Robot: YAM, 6 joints.
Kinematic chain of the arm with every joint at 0, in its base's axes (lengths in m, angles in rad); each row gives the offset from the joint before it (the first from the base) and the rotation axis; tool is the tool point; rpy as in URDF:
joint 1: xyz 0 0 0.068 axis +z
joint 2: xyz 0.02 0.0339 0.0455 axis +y
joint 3: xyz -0.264 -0.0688 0 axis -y
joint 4: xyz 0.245 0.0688 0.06 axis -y
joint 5: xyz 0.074 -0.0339 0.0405 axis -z
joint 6: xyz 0.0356 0 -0.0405 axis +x
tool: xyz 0 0 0 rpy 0 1.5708 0
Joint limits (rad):
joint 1: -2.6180..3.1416
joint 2: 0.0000..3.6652
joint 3: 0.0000..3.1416
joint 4: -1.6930..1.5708
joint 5: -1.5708..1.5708
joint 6: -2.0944..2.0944
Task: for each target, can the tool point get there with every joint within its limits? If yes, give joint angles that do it. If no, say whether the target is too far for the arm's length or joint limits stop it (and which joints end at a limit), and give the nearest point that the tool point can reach.
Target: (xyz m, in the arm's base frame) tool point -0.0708 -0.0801 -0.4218
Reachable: no: joint limits stop it (at a limit: joint 2) | nearest point -0.0852 -0.0964 -0.3599 | short by 0.066 m
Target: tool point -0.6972 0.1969 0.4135
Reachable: no: too far | nearest point -0.5734 0.1619 0.3587 | short by 0.140 m
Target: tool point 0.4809 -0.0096 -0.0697
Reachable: yes | joints 0.0494 2.8769 1.5853 0.8966 1.2135 -0.6878
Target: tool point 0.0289 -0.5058 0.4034
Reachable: yes | joints 1.6706 0.3423 2.7781 -0.3306 -0.6532 -0.0282
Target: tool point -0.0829 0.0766 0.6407
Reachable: yes | joints -1.0011 0.7755 1.9449 0.2029 0.9298 -1.6340
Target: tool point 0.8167 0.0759 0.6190
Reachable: no: too far | nearest point 0.5468 0.0508 0.4477 | short by 0.321 m
